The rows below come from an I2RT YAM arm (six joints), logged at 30 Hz.
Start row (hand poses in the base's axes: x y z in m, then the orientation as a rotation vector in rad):
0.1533 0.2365 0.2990 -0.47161 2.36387 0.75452
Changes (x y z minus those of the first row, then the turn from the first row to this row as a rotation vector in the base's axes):
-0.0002 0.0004 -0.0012 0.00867 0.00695 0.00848
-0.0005 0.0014 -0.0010 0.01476 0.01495 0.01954
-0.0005 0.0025 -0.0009 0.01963 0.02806 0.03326
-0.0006 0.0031 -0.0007 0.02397 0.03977 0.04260
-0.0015 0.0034 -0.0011 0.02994 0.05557 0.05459
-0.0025 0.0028 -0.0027 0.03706 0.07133 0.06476
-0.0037 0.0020 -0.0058 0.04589 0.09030 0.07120
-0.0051 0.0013 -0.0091 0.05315 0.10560 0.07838
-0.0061 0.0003 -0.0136 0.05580 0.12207 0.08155
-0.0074 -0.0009 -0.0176 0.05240 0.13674 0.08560
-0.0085 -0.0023 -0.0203 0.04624 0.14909 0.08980
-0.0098 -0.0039 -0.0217 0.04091 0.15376 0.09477
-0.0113 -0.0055 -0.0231 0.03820 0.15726 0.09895
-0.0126 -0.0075 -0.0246 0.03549 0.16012 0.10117
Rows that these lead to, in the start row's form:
0.1531 0.2369 0.2978 -0.47636 2.36550 0.77115
0.1528 0.2379 0.2980 -0.48506 2.36908 0.78646
0.1528 0.2390 0.2981 -0.49617 2.37767 0.80372
0.1527 0.2396 0.2983 -0.50256 2.38552 0.81785
0.1518 0.2399 0.2979 -0.51040 2.39599 0.83684
0.1508 0.2393 0.2963 -0.51553 2.40591 0.85641
0.1496 0.2385 0.2932 -0.51439 2.41815 0.87770
0.1482 0.2378 0.2899 -0.51585 2.42766 0.89603
0.1472 0.2368 0.2854 -0.51399 2.44103 0.90771
0.1459 0.2356 0.2814 -0.51641 2.45586 0.91197
0.1448 0.2342 0.2787 -0.52090 2.47001 0.91206
0.1435 0.2326 0.2773 -0.52820 2.47658 0.91013
0.1420 0.2310 0.2759 -0.53368 2.48077 0.91041
0.1407 0.2290 0.2744 -0.53688 2.48459 0.90948

